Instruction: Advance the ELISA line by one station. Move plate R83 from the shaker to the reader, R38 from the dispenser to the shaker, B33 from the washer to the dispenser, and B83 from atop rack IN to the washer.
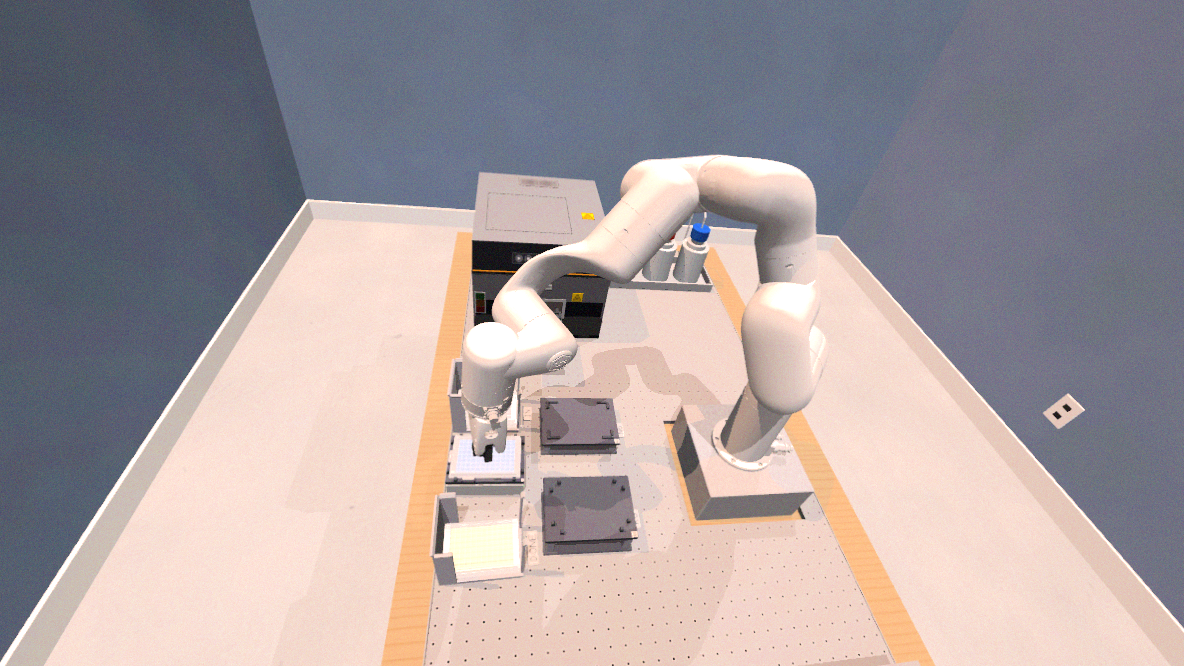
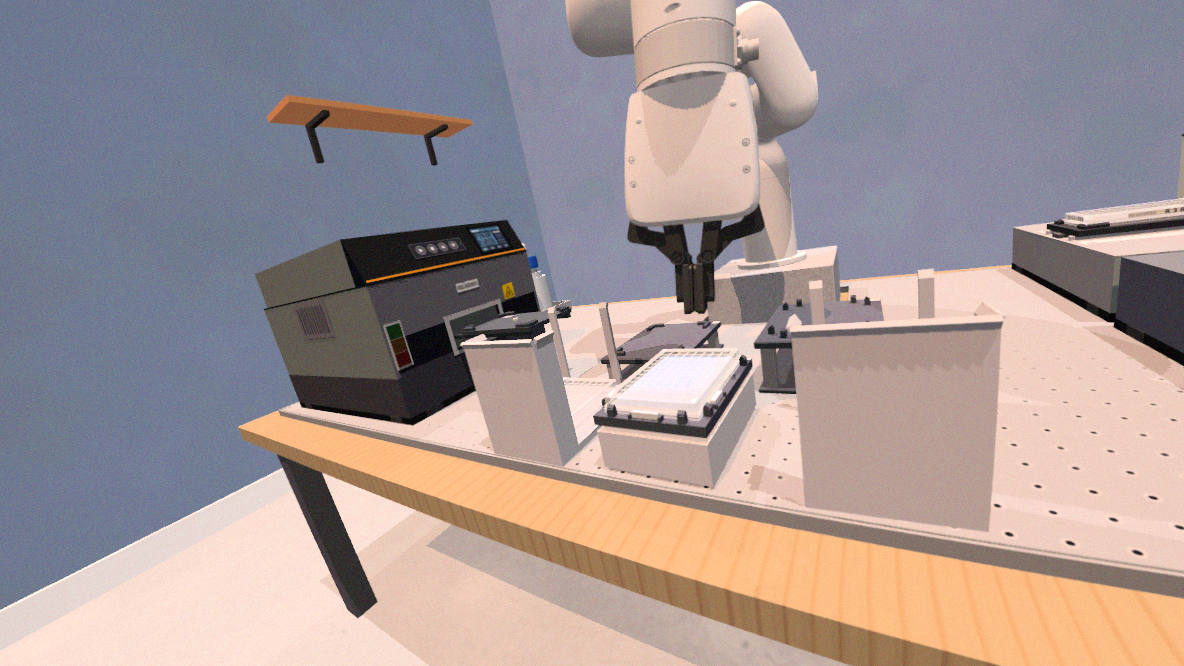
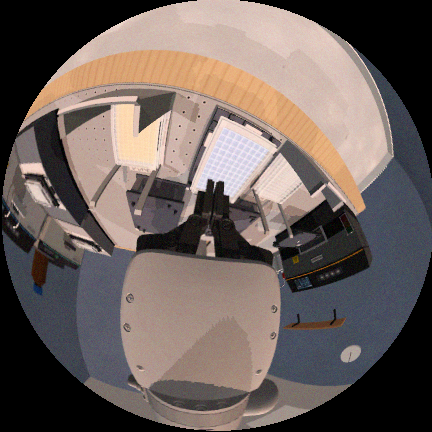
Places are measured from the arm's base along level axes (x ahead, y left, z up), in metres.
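Pixels of known places: gripper, fingertip midpoint: (image 1: 481, 451) (image 2: 696, 311) (image 3: 213, 189); arm's base, origin of the base link: (image 1: 741, 444) (image 2: 771, 262).
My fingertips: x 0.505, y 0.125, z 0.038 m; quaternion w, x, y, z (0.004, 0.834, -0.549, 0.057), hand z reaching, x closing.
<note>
For each thing: its top centre in the pictures, then the offset to it from my fingertips. "spot": a spot on its surface instead.
- dark nest, surface spot: (image 2: 654, 423) spot: 0.068 m ahead, 0.010 m right, 0.072 m down
- yellow plate, middle of its top: (image 3: 132, 134) (image 1: 481, 544) 0.029 m back, 0.123 m left, 0.091 m down
- pale plate, middle of its top: (image 2: 559, 399) (image 1: 486, 404) (image 3: 287, 182) 0.033 m ahead, 0.169 m right, 0.091 m down
- large dark machine, middle of its top: (image 2: 385, 244) (image 1: 541, 207) (image 3: 339, 276) 0.003 m ahead, 0.629 m right, 0.145 m up
My gripper (image 1: 487, 453) (image 2: 694, 309) (image 3: 213, 189) is shut and empty, its fingertips together above a clear, bluish-white plate. This plate (image 1: 506, 465) (image 2: 680, 379) (image 3: 236, 154) lies flat in a dark nest (image 2: 654, 423) on a low pale block. A yellow plate (image 1: 482, 546) (image 3: 131, 142) sits low inside one walled rack (image 1: 444, 534) (image 2: 898, 414). A pale plate (image 3: 281, 181) sits in the other walled rack (image 1: 456, 401) (image 2: 517, 397). Another plate (image 2: 1117, 216) lies on a device at the far right. The plate labels cannot be read clearly.
Two dark platforms (image 1: 579, 422) (image 1: 587, 507) stand between the racks and the arm base. A large dark machine (image 1: 529, 215) (image 2: 331, 331) (image 3: 327, 250) stands at the far end, with bottles (image 1: 691, 261) beside it. Thin posts (image 2: 610, 339) (image 2: 925, 291) rise by the racks.
</note>
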